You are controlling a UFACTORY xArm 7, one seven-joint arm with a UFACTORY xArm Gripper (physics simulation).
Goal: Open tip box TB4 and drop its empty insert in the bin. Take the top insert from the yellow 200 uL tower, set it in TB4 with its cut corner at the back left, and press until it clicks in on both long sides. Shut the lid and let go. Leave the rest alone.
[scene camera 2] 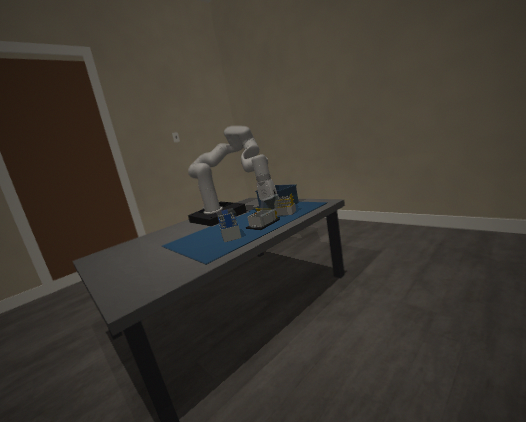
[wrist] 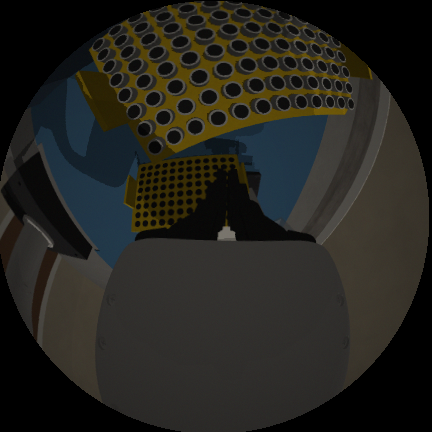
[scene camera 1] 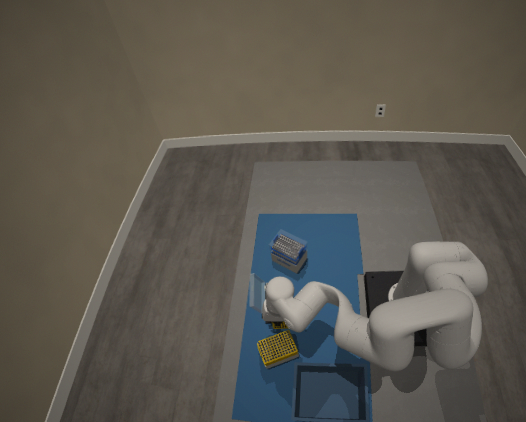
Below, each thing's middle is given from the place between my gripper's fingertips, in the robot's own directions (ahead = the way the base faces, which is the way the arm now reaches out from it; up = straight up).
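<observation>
Where is the dark blue bin (scene camera 1: 315, 384)? I find it 260 mm to the left of my hand and 130 mm behind it, and it sits 20 mm above my hand.
</observation>
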